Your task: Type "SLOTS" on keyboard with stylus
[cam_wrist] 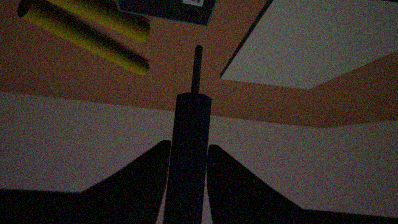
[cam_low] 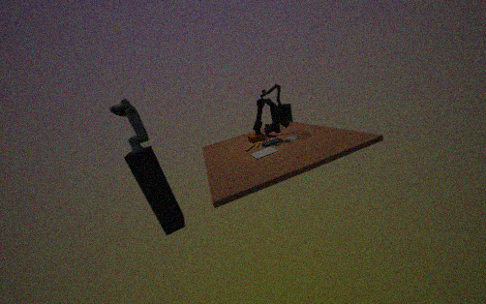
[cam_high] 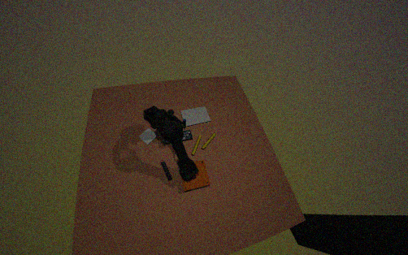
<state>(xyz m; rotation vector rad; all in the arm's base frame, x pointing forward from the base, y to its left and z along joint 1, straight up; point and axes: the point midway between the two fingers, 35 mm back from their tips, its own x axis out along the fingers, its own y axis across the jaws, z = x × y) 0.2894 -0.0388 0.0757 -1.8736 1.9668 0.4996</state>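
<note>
Right now the L key is 60 mm to the left of my gripper tip and 110 mm below it. From my gripper tip the other things lie so: O key 10 mm ahead, 80 mm to the left, 110 mm below; stylus tip 50 mm below; blue stylus 10 mm below.
</note>
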